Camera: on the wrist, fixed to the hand. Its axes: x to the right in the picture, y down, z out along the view.
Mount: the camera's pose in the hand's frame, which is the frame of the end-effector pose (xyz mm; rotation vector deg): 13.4 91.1 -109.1 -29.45 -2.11 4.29
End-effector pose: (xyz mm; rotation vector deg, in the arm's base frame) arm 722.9 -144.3 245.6 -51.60 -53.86 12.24
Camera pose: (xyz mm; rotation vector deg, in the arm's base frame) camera 834.3 -142.6 156.3 -80.76 -58.16 2.84
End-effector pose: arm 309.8 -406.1 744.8 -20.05 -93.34 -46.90
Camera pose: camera 444.7 -418.5 789.8 -45.00 -80.93 -67.35
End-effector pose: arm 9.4 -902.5 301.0 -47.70 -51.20 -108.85
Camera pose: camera 62.9 -1033.0 278.6 -67.93 -21.95 -119.31
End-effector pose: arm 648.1 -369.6 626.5 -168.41 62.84 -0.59
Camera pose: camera 597.7 -447.4 735.1 140.80 -58.86 -16.21
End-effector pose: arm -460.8 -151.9 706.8 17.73 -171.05 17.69
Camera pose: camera -482.3 -43.8 797.5 8.38 -170.41 -26.26
